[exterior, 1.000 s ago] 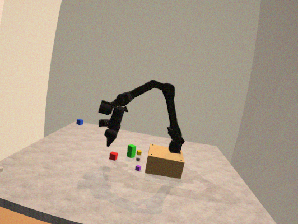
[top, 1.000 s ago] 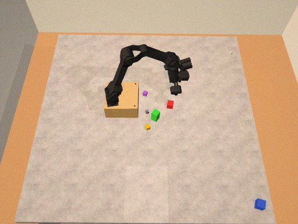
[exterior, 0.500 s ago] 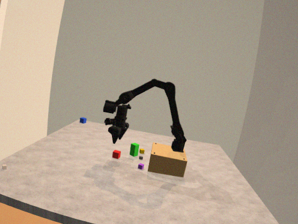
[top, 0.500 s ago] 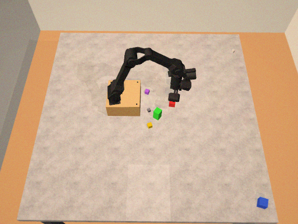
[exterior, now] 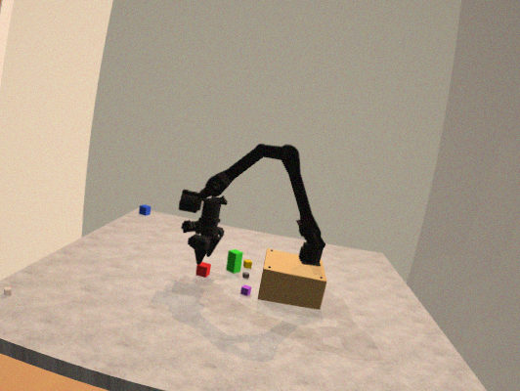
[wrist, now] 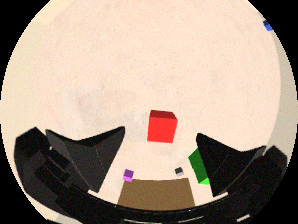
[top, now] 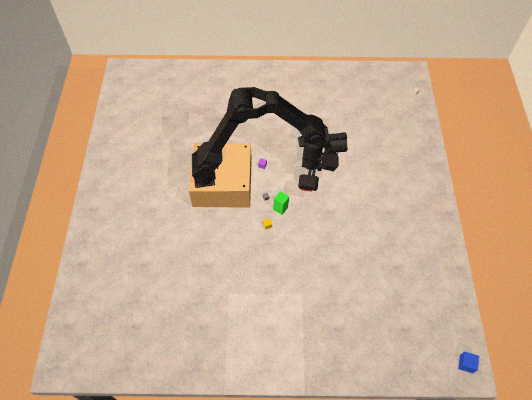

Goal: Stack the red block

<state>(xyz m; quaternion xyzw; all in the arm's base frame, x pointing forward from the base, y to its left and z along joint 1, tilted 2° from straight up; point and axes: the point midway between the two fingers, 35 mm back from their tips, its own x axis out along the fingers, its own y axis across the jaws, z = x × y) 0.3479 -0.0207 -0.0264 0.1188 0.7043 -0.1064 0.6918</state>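
Right now my gripper tip is 30 mm above the red block. From my gripper tip the other things lie so: grey block 150 mm behind, 20 mm to the right, 40 mm below; then purple block 140 mm behind, 110 mm to the left, 40 mm below; then yellow block 160 mm behind, 130 mm to the right, 40 mm below.
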